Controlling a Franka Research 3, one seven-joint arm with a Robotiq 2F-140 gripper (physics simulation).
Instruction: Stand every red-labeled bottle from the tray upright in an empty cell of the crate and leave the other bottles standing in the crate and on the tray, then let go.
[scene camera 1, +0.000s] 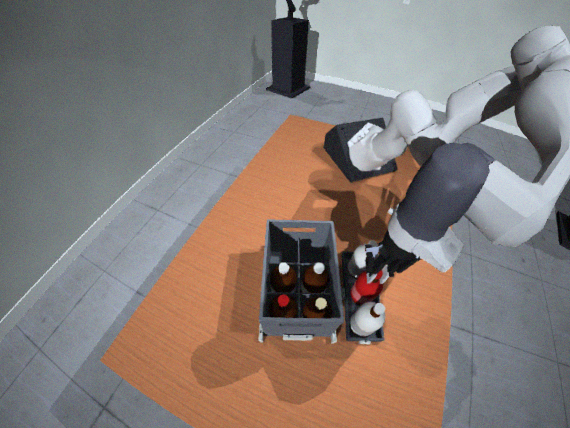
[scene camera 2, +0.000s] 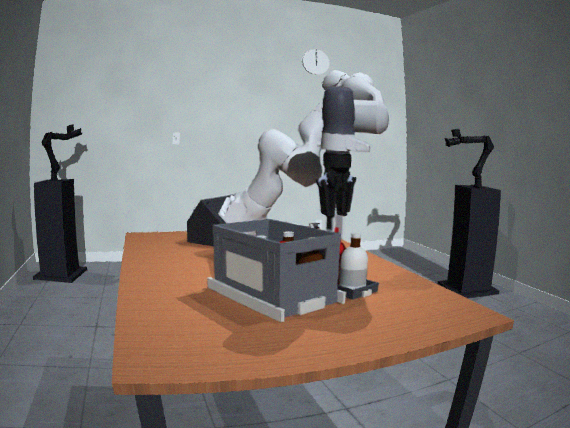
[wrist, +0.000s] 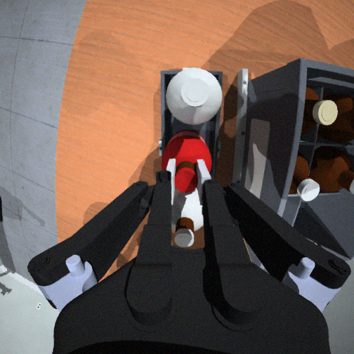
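My gripper (scene camera 1: 378, 276) (scene camera 2: 334, 223) (wrist: 185, 169) is shut on the neck of the red-labeled bottle (scene camera 1: 367, 289) (wrist: 186, 150), just below its red cap. That bottle is upright in the middle of the tray (scene camera 2: 373, 288) (wrist: 163, 100), between two white-labeled bottles. The near one (scene camera 1: 366, 320) (scene camera 2: 353, 265) (wrist: 194, 100) has a pale cap; the far one (scene camera 1: 357, 262) (wrist: 192, 212) is partly hidden by the fingers. The grey crate (scene camera 1: 300, 326) (scene camera 2: 305, 282) (wrist: 275, 95) stands beside the tray. In scene camera 1 its two far cells show no bottle.
The crate's nearer cells hold brown bottles: two white-capped (scene camera 1: 284, 275) (scene camera 1: 316, 277), one red-capped (scene camera 1: 283, 301) and one cream-capped (scene camera 1: 320, 304) (wrist: 325, 112). Pale strips (scene camera 2: 245, 300) (wrist: 243, 125) edge the crate. The crate's wall stands higher than the tray.
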